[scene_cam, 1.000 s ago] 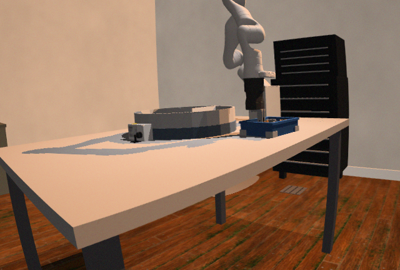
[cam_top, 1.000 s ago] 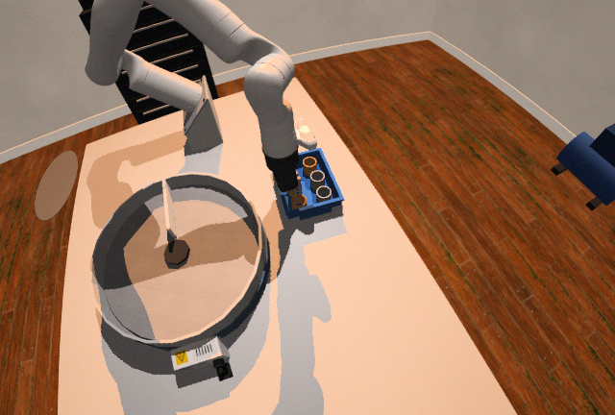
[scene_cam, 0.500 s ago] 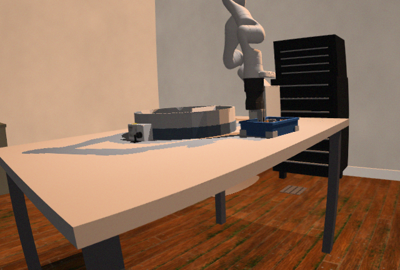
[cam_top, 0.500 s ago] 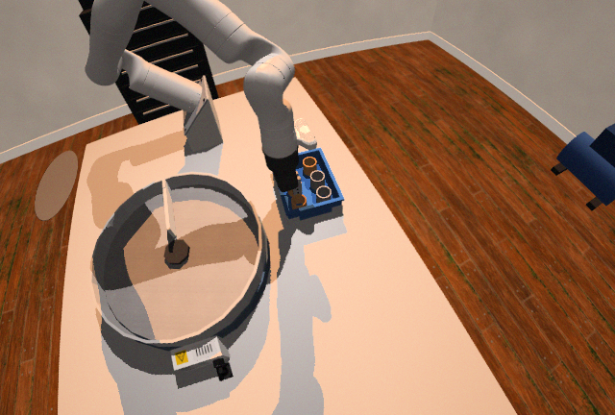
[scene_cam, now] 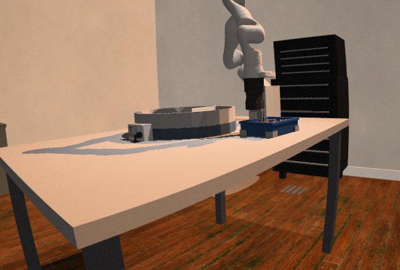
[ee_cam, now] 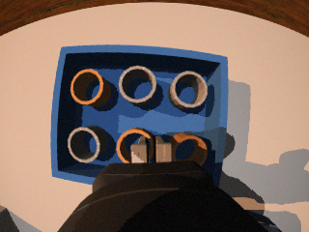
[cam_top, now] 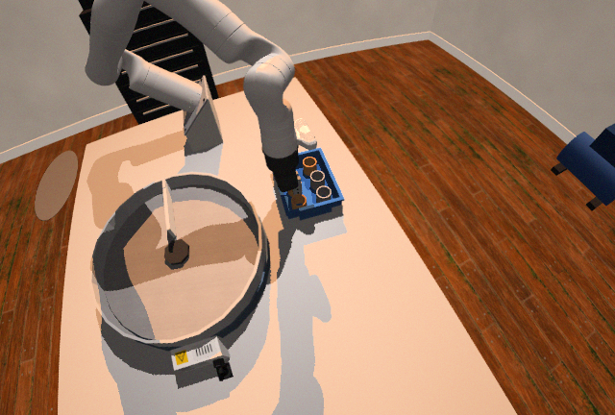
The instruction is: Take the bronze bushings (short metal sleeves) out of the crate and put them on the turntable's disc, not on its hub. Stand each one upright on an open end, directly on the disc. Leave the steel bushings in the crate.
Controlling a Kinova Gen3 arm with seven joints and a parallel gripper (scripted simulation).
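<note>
My hand is 3 cm to the right of the blue crate, 2 cm past it and 2 cm above it. Also, from my hand: turntable disc 32 cm to the right, 11 cm ahead, 1 cm above.
</note>
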